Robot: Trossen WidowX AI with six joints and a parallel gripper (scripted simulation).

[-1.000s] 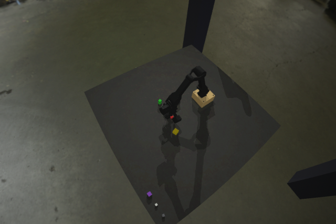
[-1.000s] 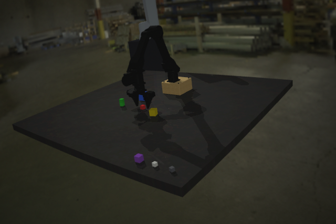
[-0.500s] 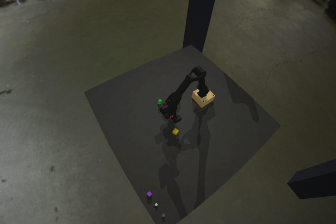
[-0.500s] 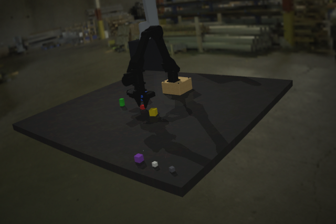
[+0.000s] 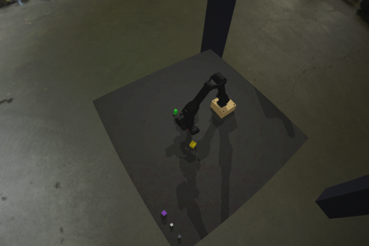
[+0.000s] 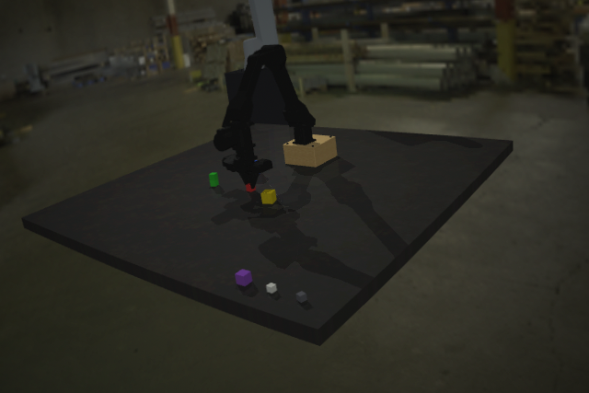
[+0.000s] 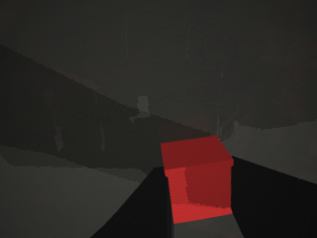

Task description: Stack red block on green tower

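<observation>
Right now my gripper tip is 50 mm short of the yellow cube, 130 mm to the right of it and 10 mm below it. Also, from my gripper tip: purple cube 440 mm ahead, 420 mm to the left; red block right at my gripper tip; blue cube 130 mm behind, 120 mm to the right, 10 mm above.
</observation>
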